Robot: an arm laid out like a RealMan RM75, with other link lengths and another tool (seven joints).
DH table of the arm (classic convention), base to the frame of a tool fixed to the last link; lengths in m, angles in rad. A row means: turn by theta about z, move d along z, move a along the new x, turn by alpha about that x. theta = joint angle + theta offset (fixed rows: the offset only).
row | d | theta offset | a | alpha
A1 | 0.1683 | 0 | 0 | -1.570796
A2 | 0 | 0 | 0 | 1.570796
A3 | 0.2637 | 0 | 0 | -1.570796
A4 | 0 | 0 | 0 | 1.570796
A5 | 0.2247 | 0 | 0 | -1.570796
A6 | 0 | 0 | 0 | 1.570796
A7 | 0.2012 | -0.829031 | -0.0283 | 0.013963
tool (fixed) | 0.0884 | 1.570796 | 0 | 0
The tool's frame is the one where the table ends.
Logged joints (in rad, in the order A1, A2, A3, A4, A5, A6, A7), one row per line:
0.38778 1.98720 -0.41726 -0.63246 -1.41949 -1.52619 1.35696
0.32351 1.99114 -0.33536 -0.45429 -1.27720 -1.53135 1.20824
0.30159 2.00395 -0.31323 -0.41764 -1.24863 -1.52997 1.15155
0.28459 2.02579 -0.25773 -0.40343 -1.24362 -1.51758 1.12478
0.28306 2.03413 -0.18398 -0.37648 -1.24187 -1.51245 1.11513
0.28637 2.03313 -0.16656 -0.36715 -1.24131 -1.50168 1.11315
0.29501 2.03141 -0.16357 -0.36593 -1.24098 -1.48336 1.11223
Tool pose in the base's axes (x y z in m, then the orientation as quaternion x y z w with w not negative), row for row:
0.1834 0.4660 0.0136 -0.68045 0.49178 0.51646 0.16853
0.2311 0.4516 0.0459 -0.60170 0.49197 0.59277 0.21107
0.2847 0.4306 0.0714 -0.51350 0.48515 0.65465 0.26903
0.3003 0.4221 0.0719 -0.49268 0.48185 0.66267 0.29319
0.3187 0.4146 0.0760 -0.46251 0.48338 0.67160 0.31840
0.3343 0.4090 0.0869 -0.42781 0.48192 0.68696 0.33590
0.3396 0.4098 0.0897 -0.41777 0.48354 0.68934 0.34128
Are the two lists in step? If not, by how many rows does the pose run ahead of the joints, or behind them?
The pose runs 1 row behind the joints: the pose in row i belongs to the joints in row i - 1.
